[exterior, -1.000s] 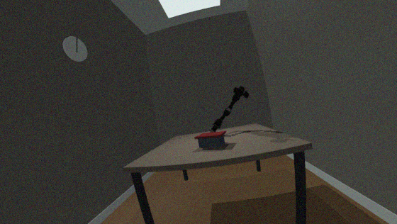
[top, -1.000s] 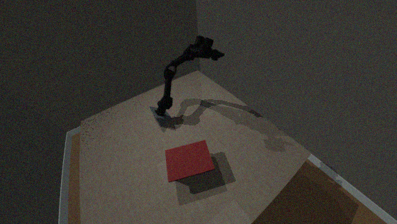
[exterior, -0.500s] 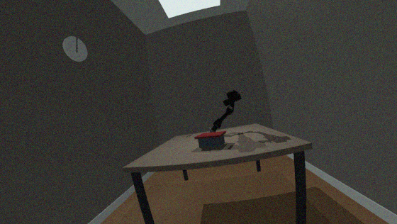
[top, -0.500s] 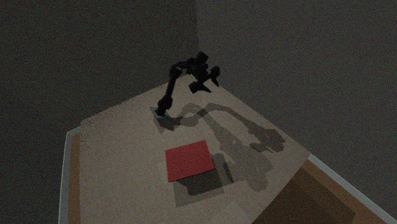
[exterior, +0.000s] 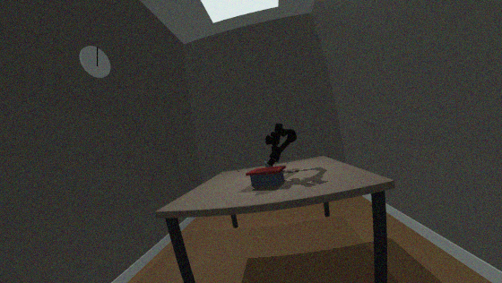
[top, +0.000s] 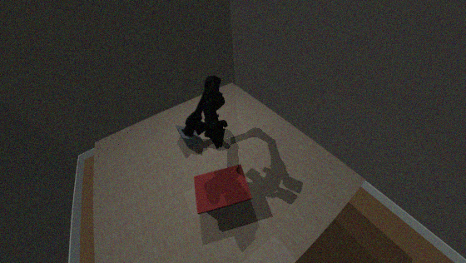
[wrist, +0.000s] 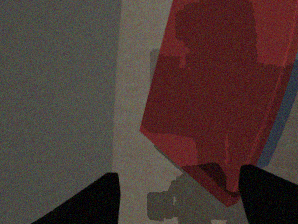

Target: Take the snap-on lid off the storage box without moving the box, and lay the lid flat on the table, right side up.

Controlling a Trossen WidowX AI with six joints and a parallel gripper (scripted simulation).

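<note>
Right now my gripper tip is 10 cm short of the lid, 8 cm to the left of it and 13 cm above it. From my gripper tip the other things lie so: blue storage box (10 cm ahead, 8 cm to the right, 18 cm below).
</note>
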